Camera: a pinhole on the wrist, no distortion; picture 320 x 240 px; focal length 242.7 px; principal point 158.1 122.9 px. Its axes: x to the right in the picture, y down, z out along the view. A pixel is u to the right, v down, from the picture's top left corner.
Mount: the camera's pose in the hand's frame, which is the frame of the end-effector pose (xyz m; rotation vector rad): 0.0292 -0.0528 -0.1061 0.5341 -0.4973 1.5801
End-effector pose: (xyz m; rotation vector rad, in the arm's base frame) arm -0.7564 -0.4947 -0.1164 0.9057 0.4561 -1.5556
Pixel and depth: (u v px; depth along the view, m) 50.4 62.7 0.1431
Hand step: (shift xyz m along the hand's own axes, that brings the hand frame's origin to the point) 0.0746 -0.1872 -0.0309
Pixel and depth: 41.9 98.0 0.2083
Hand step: 0.0655 -0.2564 -0.0012
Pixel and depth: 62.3 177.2 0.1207
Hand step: 0.0104 -0.1656 -0.0392
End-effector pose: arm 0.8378 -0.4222 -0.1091 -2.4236 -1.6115 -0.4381
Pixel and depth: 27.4 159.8 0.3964
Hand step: -0.0009 -0.4664 0.0792
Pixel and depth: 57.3 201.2 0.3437
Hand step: -0.0579 -0.3822 0.0802
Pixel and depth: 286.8 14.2 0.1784
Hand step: 0.1112 -0.0800 0.0931
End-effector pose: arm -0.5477 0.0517 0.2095 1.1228 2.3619 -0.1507
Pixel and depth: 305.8 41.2 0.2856
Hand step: 0.1274 -0.0810 0.2264
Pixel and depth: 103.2 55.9 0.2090
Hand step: 0.0987 -0.2126 0.0313
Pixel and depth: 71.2 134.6 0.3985
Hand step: 0.0360 -0.4086 0.1238
